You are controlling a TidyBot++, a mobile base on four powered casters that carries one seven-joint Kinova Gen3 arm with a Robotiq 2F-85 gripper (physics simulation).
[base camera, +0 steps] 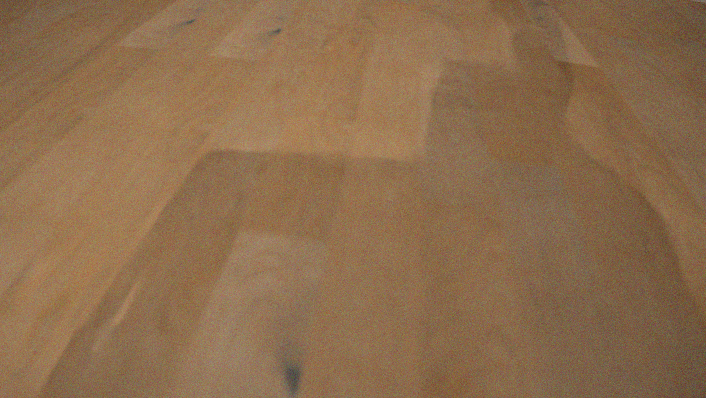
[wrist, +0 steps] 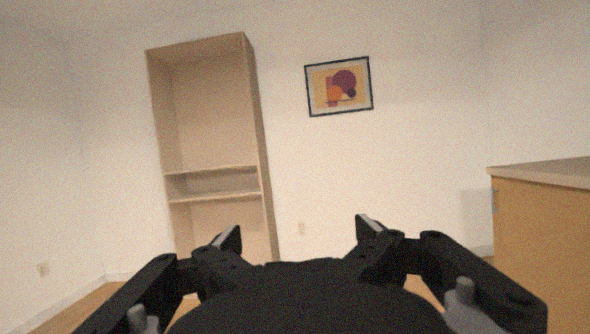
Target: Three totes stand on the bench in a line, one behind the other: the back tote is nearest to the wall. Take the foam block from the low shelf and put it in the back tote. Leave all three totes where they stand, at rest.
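Frame: origin at the arm's base, x back, y right, z up, level; metres.
Seen in the pictures: gripper, between the fingertips: (wrist: 298,232).
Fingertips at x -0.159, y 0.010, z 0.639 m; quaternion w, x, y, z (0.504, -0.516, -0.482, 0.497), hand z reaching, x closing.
Observation:
A point is followed by its place in that frame.
My gripper (wrist: 298,232) @(x -0.159, y 0.010, z 0.639 m) is open in the wrist view, its two black fingers wide apart with no object between them. The foam block does not show in either view. None of the three totes shows in either view. A tall, pale wooden shelf unit (wrist: 259,125) @(x -1.729, y -0.175, z 0.949 m) stands against the far wall, left of centre, beyond my gripper. Two shelf boards cross its lower half, and its bottom part is hidden behind my gripper.
A wooden cabinet (wrist: 542,230) @(x -0.771, y 1.013, z 0.268 m) with a pale top (wrist: 550,170) @(x -0.762, y 1.044, z 0.513 m) stands at the right in the wrist view. A framed picture (wrist: 314,111) @(x -1.843, y 0.296, z 1.033 m) hangs on the far wall. The base camera view shows the wooden floor (base camera: 350,225) @(x -0.421, y 0.030, z -0.397 m) with shadows across it.

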